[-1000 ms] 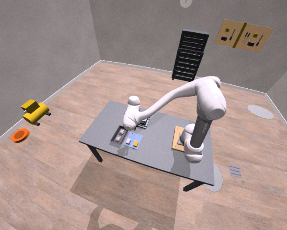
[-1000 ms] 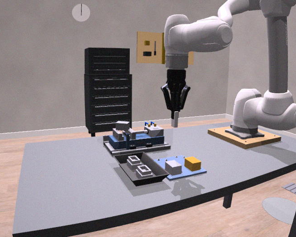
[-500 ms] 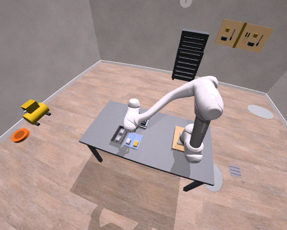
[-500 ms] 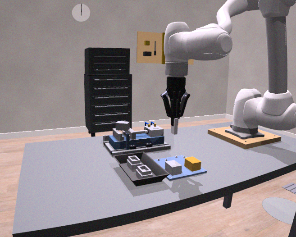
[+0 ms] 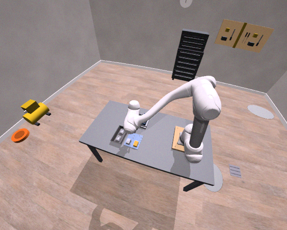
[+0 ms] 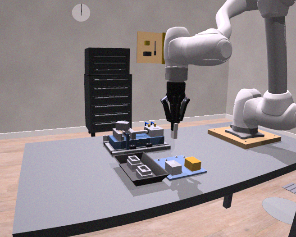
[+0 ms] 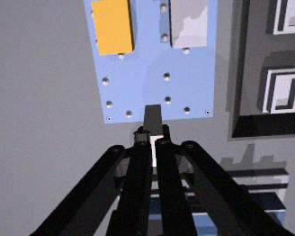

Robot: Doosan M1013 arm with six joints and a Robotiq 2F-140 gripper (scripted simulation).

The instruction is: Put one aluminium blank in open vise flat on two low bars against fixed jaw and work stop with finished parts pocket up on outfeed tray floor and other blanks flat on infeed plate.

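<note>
The dark work stop rod lies 200 mm to the right of my hand, 160 mm ahead of it and 60 mm below it. Also, from my hand: piston rod: 250 mm to the right, 70 mm below, 70 mm ahead; then infeed plate: 140 mm below, 40 mm to the left; then brass blank: 120 mm below, 80 mm to the left, 50 mm behind.
</note>
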